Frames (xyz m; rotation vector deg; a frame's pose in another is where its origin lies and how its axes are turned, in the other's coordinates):
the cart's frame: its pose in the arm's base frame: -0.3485 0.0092 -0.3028 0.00 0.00 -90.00
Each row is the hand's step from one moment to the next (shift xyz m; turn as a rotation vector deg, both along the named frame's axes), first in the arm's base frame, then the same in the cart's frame.
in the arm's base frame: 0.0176 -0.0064 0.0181 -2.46 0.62 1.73
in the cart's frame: 0.0064 0.0176 0.0181 -0.62 -2.46 1.73
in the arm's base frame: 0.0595 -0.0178 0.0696 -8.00 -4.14 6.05
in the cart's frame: 0.0178 0.0595 0.0696 4.14 -8.00 6.05
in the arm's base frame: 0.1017 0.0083 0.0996 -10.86 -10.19 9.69
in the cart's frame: -0.0083 0.1017 0.0996 10.19 -10.86 9.69
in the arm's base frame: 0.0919 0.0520 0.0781 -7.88 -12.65 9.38
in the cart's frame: -0.0520 0.0919 0.0781 12.65 -7.88 9.38
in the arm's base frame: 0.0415 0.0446 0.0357 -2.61 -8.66 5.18
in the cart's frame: -0.0446 0.0415 0.0357 8.66 -2.61 5.18
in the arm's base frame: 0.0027 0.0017 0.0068 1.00 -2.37 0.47
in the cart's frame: -0.0017 0.0027 0.0068 2.37 1.00 0.47
